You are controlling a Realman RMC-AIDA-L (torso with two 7-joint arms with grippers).
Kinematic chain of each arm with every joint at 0, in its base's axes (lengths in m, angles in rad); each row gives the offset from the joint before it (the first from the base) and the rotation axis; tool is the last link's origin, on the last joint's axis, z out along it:
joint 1: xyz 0 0 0.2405 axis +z
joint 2: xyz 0 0 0 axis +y
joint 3: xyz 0 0 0.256 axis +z
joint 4: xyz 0 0 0 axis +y
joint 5: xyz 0 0 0.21 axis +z
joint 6: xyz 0 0 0 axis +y
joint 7: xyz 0 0 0.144 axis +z
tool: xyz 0 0 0
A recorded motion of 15 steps. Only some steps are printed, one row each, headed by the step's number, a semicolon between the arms.
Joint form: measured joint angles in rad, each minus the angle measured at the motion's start. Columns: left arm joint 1, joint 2, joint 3, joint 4, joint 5, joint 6, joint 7; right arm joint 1, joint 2, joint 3, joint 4, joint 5, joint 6, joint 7.
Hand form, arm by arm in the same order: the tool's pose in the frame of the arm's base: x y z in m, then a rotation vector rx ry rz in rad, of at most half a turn. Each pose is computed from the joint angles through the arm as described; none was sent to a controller.
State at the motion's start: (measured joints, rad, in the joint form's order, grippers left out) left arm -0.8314 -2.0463 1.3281 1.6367 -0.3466 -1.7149 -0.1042; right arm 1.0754 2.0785 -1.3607 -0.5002 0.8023 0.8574 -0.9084
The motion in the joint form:
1: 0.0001 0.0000 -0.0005 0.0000 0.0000 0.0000 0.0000; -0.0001 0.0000 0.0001 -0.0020 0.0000 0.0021 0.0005
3: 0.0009 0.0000 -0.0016 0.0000 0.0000 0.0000 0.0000; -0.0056 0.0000 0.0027 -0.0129 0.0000 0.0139 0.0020
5: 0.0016 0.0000 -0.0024 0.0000 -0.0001 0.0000 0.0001; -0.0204 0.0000 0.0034 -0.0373 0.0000 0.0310 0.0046
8: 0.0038 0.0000 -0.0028 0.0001 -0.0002 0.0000 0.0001; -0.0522 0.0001 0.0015 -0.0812 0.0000 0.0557 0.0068
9: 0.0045 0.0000 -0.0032 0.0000 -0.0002 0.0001 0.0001; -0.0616 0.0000 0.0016 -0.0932 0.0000 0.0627 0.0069
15: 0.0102 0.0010 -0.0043 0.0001 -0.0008 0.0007 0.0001; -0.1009 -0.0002 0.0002 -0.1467 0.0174 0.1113 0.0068
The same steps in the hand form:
1: -0.0758 0.3852 0.0683 -2.0850 -1.2068 0.1979; 0.1352 0.4490 -0.0837 -2.6231 0.6151 -0.2086
3: -0.0762 0.3852 0.0685 -2.0839 -1.2085 0.1973; 0.1350 0.4480 -0.0830 -2.6286 0.6201 -0.2055
5: -0.0765 0.3852 0.0687 -2.0832 -1.2098 0.1970; 0.1354 0.4463 -0.0814 -2.6347 0.6251 -0.1991
8: -0.0774 0.3851 0.0688 -2.0819 -1.2124 0.1975; 0.1384 0.4431 -0.0784 -2.6413 0.6320 -0.1898
9: -0.0777 0.3851 0.0688 -2.0812 -1.2135 0.1975; 0.1395 0.4421 -0.0774 -2.6429 0.6347 -0.1873
15: -0.0799 0.3848 0.0693 -2.0770 -1.2197 0.1984; 0.1421 0.4351 -0.0746 -2.6692 0.6592 -0.1680

